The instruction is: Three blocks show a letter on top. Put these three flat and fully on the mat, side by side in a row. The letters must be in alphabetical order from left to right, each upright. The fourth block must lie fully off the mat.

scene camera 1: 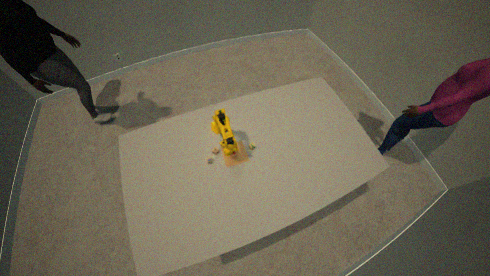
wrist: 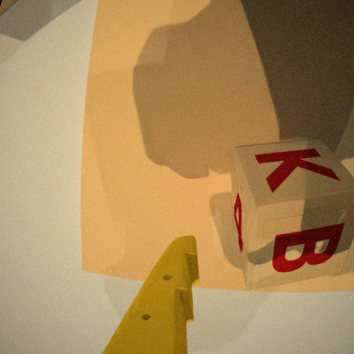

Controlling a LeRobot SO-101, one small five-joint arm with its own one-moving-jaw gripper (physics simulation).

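Frame: origin at the arm's base, x ahead, y left, z up, level; centimetres.
Where they show: hand, its tool point: (scene camera 1: 229, 155).
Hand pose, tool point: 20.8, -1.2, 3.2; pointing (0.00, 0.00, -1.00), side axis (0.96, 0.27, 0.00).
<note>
Things, the pixels of their top centre, and the offset from my tool point, as dx, dy, dz. Level surfaces: height alone.
- orange mat, centre of its top: (scene camera 1: 234, 153) -1.6, +3.6, -2.8
- yellowish block, centre of its top: (scene camera 1: 252, 145) -1.7, +14.8, -0.2
- large pale table, height of its surface: dz -3.1
A pale block (wrist: 290, 210) with red letters K and B on two faces, and part of a letter on its left side, shows at the right of the wrist view, over the orange mat (scene camera 1: 240, 161) (wrist: 107, 200). My gripper (scene camera 1: 231, 153) (wrist: 192, 242) is open and empty. In the wrist view its one notched jaw shows, left of the block and apart from it; the other jaw is out of the picture. In the scene view two blocks (scene camera 1: 215, 150) (scene camera 1: 210, 161) lie off the mat to its left. A yellowish block (scene camera 1: 252, 146) lies off its right edge. Their letters are too small to read.
The yellow arm (scene camera 1: 223, 127) stands behind the mat on the large pale table (scene camera 1: 300, 175). Dark shadows fall across the mat in the wrist view. One person (scene camera 1: 65, 70) stands at the left beyond the table, another (scene camera 1: 455, 100) at the right edge.
</note>
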